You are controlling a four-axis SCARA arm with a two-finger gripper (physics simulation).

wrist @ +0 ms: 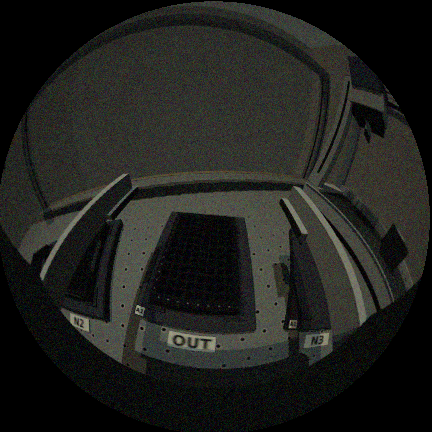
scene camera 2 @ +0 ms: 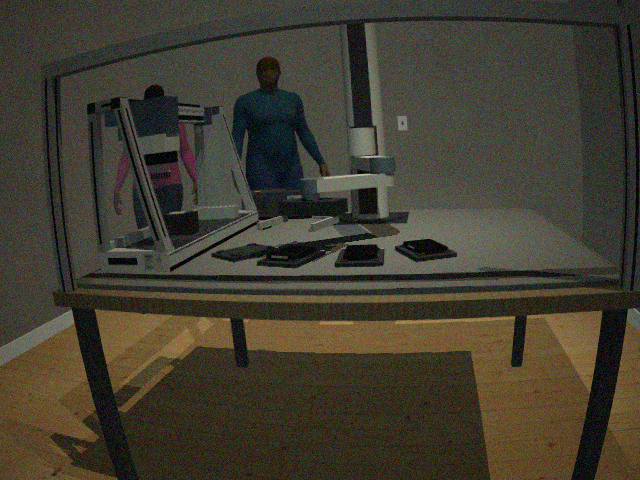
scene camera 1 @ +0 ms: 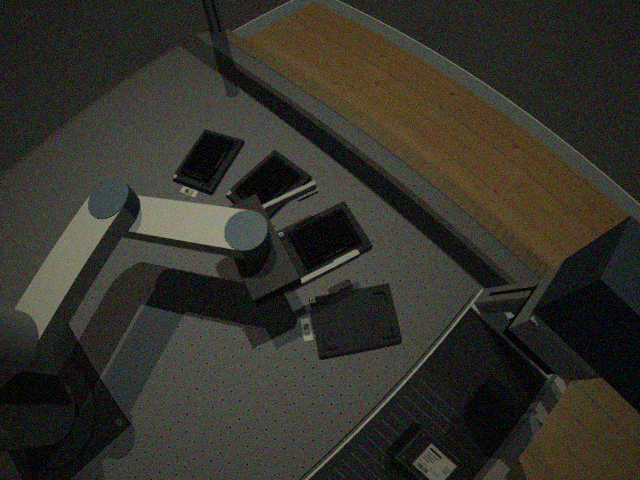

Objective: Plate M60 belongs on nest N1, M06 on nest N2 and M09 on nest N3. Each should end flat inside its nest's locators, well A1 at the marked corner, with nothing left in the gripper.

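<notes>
My gripper is open and empty, its fingers spread above the OUT nest. A dark plate lies on OUT. A dark plate lies on nest N2, partly hidden by the gripper in scene camera 1. Another dark plate lies on nest N1. Nest N3 bears no plate. Plate names are not readable.
A framed instrument stands beside the N3 end of the perforated deck. A black box with a white label lies in the dark bay beside the deck. A long low rail runs behind the nests. A person stands beyond the table.
</notes>
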